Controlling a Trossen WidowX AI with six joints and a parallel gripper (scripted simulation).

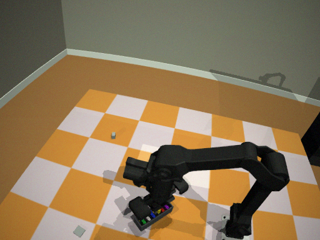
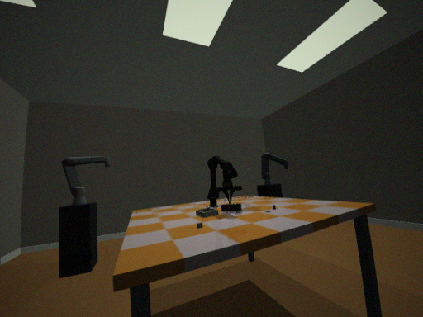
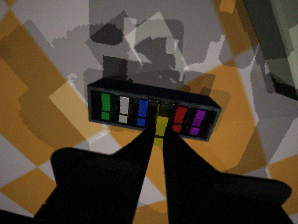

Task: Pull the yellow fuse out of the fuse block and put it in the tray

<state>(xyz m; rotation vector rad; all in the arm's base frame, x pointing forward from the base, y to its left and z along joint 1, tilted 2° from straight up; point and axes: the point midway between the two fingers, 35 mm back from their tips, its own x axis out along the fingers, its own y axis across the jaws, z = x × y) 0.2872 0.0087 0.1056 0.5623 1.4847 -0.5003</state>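
Now: gripper tip 180 mm to the left of the tray, 60 mm above it and 10 mm short of it. From my gripper tip the other things lie so: flat grey tile 230 mm ahead, 140 mm to the left, 60 mm below; grey cube 310 mm to the right, 280 mm ahead, 50 mm below; yellow fuse 10 mm below.
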